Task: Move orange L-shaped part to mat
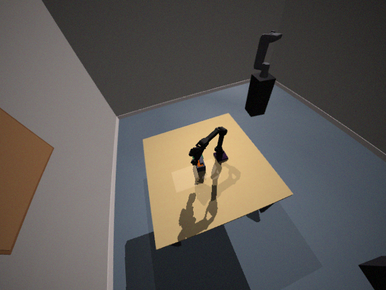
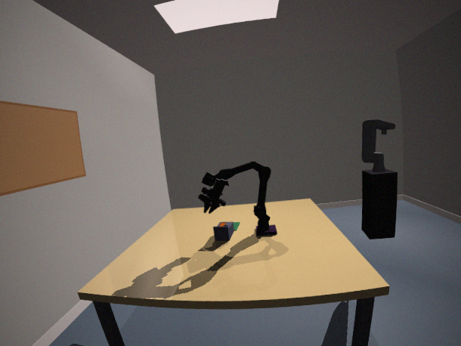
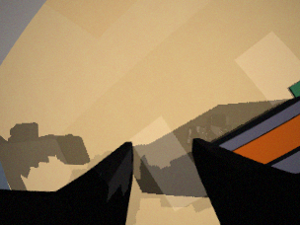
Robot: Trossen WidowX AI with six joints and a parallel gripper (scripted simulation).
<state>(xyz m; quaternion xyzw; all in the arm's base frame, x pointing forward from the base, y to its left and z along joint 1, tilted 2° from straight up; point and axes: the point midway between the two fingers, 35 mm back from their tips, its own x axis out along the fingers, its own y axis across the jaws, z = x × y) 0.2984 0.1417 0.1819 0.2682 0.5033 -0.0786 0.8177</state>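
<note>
Now: the orange L-shaped part 13 cm below my gripper tip, 7 cm behind it and 6 cm to the right of it. Round my gripper tip: green mat 23 cm to the right, 19 cm below, 7 cm behind.
</note>
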